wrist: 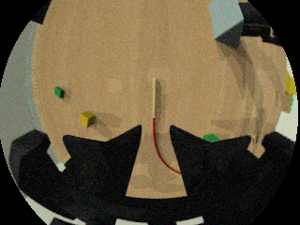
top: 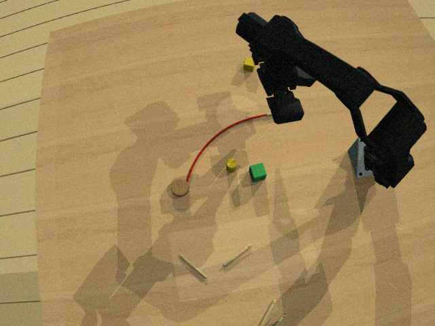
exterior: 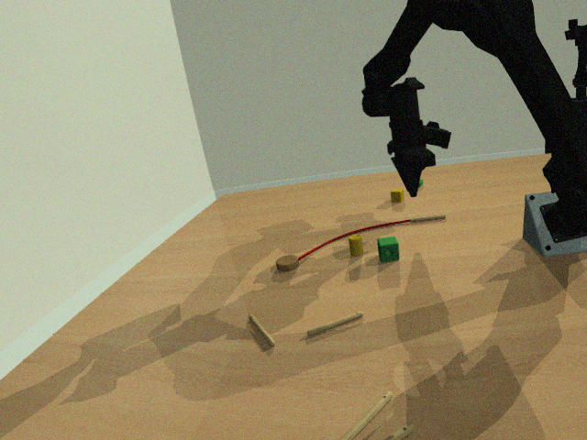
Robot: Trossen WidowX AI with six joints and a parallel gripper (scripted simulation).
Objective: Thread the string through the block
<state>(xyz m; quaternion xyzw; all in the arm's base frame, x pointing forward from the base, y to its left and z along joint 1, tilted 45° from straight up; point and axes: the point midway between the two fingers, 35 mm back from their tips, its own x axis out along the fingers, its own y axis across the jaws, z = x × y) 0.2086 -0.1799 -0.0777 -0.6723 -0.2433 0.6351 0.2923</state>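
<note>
Now: gripper tip 2 cm past the thin stick and 6 cm above it. From my gripper tip the other things lie so: yellow cube: 16 cm to the right, 5 cm below; then green block: 8 cm ahead, 14 cm to the left, 5 cm below; then yellow cylinder: 13 cm ahead, 11 cm to the left, 4 cm below.
</note>
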